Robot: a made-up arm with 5 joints.
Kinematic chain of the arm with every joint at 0, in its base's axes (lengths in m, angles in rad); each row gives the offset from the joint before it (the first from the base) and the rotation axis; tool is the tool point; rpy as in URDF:
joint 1: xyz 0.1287 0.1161 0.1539 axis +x
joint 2: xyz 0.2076 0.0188 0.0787 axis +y
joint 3: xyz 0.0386 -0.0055 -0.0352 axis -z
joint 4: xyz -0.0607 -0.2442 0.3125 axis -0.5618 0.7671 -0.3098
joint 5: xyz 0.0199 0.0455 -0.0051 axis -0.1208 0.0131 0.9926
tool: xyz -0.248 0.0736 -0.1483 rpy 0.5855 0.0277 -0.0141
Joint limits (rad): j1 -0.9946..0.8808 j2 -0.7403..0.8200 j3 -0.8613..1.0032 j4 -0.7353..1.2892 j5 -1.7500..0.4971
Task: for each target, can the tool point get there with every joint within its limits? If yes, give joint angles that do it. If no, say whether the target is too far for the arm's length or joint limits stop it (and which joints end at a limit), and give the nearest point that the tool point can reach.
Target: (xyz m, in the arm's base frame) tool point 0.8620 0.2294 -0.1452
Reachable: no: joint limits stop it (at a limit: joint 1, joint 2, joint 5) | nearest point 0.6080 0.2900 0.1773 | short by 0.415 m
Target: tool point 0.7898 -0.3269 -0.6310
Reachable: no: too far | nearest point 0.4767 -0.2628 -0.0441 | short by 0.668 m
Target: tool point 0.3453 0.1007 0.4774
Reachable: yes | joints 0.3790 -0.3195 0.8379 -0.2973 -1.2728
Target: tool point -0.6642 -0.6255 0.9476
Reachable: no: too far | nearest point -0.0100 -0.1726 0.4707 | short by 0.928 m
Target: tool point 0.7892 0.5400 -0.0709
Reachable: no: joint limits stop it (at a limit: joint 1, joint 2, joint 3, joint 4) | nearest point 0.5973 0.3805 0.1576 | short by 0.338 m
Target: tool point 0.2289 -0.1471 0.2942
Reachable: yes | joints 0.6678 0.4161 -0.4446 0.8698 -0.5307
